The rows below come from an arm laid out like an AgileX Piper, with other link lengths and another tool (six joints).
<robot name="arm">
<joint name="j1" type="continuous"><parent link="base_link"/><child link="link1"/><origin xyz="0.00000 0.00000 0.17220" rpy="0.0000 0.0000 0.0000"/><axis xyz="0 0 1"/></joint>
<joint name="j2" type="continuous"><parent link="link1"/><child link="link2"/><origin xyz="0.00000 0.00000 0.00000" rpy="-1.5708 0.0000 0.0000"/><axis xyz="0 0 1"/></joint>
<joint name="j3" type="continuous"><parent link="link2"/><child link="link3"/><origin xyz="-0.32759 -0.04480 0.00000" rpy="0.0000 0.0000 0.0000"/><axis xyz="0 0 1"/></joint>
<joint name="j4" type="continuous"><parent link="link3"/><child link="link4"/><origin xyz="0.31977 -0.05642 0.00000" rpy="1.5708 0.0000 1.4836"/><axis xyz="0 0 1"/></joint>
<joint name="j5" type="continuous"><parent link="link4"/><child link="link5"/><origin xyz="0.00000 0.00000 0.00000" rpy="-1.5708 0.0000 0.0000"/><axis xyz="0 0 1"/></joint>
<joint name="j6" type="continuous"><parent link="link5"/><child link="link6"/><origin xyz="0.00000 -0.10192 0.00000" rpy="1.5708 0.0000 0.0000"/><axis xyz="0 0 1"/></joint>
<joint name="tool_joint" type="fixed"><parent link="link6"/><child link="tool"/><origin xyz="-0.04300 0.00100 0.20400" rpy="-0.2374 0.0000 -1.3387"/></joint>
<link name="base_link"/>
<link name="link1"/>
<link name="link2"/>
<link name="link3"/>
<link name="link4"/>
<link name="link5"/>
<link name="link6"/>
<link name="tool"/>
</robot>
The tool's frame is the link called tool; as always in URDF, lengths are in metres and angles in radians. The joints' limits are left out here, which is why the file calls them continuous.
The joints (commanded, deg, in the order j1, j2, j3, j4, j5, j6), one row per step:
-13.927, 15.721, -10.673, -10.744, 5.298, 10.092
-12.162, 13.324, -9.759, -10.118, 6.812, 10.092
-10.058, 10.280, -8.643, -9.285, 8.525, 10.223
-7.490, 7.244, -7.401, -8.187, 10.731, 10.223
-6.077, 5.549, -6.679, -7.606, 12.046, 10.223
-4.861, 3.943, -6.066, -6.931, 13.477, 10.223
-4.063, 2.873, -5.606, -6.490, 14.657, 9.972
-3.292, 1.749, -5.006, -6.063, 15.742, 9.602
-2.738, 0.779, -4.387, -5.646, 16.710, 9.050
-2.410, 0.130, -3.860, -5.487, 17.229, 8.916
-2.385, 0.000, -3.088, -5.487, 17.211, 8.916
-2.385, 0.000, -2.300, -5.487, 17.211, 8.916
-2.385, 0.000, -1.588, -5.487, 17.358, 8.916
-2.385, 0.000, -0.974, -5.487, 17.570, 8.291
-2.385, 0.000, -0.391, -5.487, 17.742, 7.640
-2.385, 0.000, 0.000, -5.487, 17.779, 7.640
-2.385, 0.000, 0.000, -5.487, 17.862, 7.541
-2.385, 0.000, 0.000, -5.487, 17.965, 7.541
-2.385, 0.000, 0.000, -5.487, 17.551, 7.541
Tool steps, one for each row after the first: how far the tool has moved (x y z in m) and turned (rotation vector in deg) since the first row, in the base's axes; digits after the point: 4 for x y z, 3 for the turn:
-0.0039, 0.0096, -0.0045, 0.614, -0.136, 1.498
-0.0090, 0.0208, -0.0090, 1.521, -0.564, 3.338
-0.0132, 0.0339, -0.0180, 2.704, -0.356, 5.645
-0.0156, 0.0410, -0.0240, 3.351, -0.100, 6.927
-0.0179, 0.0470, -0.0299, 4.102, 0.247, 8.030
-0.0193, 0.0511, -0.0357, 4.389, 0.806, 8.758
-0.0207, 0.0551, -0.0422, 4.535, 1.385, 9.495
-0.0217, 0.0583, -0.0492, 4.495, 2.047, 10.060
-0.0223, 0.0600, -0.0544, 4.574, 2.451, 10.367
-0.0216, 0.0601, -0.0620, 4.656, 3.071, 10.370
-0.0207, 0.0600, -0.0706, 4.760, 3.853, 10.339
-0.0201, 0.0599, -0.0792, 4.876, 4.704, 10.292
-0.0196, 0.0603, -0.0870, 4.377, 5.624, 10.331
-0.0192, 0.0607, -0.0943, 3.843, 6.479, 10.389
-0.0190, 0.0606, -0.0988, 3.900, 6.904, 10.373
-0.0190, 0.0607, -0.0993, 3.816, 7.001, 10.378
-0.0191, 0.0606, -0.0998, 3.831, 7.103, 10.366
-0.0189, 0.0608, -0.0976, 3.771, 6.696, 10.417

